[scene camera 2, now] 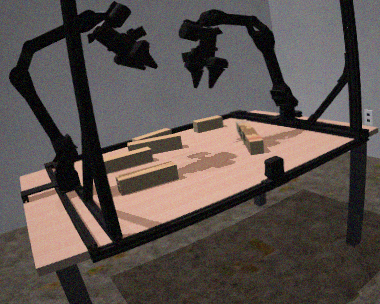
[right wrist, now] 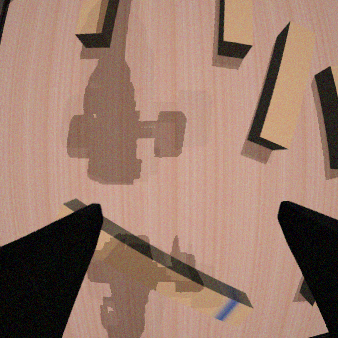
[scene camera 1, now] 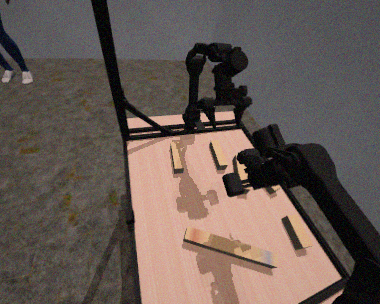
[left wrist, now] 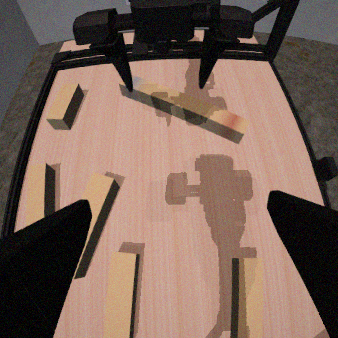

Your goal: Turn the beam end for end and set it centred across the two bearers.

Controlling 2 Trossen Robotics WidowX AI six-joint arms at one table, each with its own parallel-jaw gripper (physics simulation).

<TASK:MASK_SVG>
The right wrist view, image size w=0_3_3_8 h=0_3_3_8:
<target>right gripper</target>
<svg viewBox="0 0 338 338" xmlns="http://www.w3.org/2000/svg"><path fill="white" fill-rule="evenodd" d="M99 203L90 203L36 231L0 246L0 338L62 337L99 237L103 222ZM281 201L277 220L287 245L312 293L330 337L338 338L338 219L289 200Z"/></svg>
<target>long beam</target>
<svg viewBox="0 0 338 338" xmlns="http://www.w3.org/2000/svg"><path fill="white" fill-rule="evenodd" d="M102 215L103 222L93 255L103 262L171 299L234 326L238 326L253 309L245 292L176 259ZM86 204L77 198L62 203L54 221L86 206Z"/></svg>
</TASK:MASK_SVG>
